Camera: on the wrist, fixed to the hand. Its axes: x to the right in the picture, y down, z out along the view.
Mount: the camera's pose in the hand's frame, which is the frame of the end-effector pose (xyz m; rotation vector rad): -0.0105 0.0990 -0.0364 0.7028 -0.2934 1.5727
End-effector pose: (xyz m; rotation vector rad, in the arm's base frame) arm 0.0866 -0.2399 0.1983 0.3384 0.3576 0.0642
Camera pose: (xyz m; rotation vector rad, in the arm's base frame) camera 0.0637 -0.1365 0.2030 1.2494 -0.2743 1.4383
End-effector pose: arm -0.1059 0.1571 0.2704 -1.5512 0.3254 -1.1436
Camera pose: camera -0.1042 0.1095 0.1757 -0.4470 0.6610 0.2403
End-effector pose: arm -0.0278 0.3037 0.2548 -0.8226 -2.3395 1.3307
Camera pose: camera 0.0317 0.3610 0.1884 1.7593 0.5619 -1.9271
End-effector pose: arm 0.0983 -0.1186 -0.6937 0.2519 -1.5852 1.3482
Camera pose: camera 0.0543 -0.0573 -0.7682 0.4509 1.0874 -2.5168
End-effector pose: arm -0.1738 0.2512 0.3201 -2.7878 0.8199 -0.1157
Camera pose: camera -0.2396 0.1688 0.3312 -0.9653 2.0184 0.2274
